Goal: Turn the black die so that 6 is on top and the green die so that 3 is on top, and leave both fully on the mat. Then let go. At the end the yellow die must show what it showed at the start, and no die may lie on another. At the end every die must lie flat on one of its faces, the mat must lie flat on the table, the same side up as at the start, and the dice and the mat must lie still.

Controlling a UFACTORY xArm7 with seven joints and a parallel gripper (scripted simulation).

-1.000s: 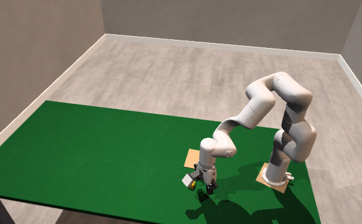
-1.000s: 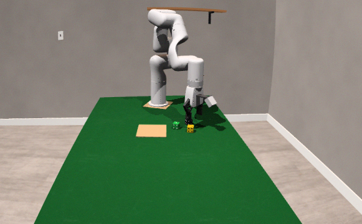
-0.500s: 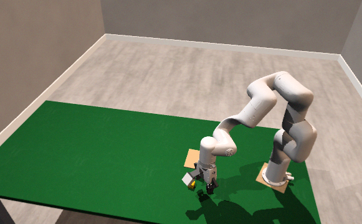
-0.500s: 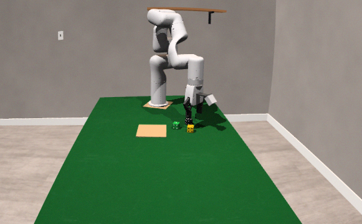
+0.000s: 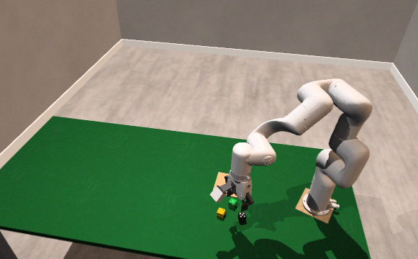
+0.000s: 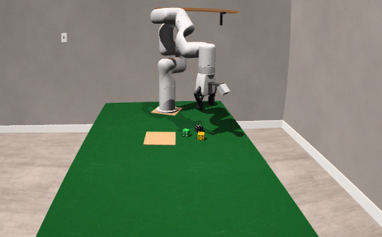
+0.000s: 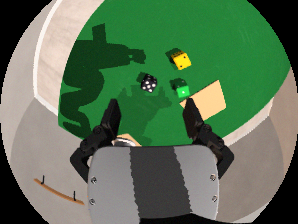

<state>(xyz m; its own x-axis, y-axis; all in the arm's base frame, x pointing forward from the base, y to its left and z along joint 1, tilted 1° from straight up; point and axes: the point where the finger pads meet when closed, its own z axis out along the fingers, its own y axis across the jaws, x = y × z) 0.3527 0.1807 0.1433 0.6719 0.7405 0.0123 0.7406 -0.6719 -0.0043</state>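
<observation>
My gripper is now 3 cm past the black die, 2 cm to the left of it and 13 cm above it. From my hand the other things lie so: green die 2 cm ahead, 9 cm to the right, 13 cm below; tan mat 6 cm ahead, 21 cm to the right, 14 cm below; yellow die 7 cm ahead, 2 cm to the right, 13 cm below.
</observation>
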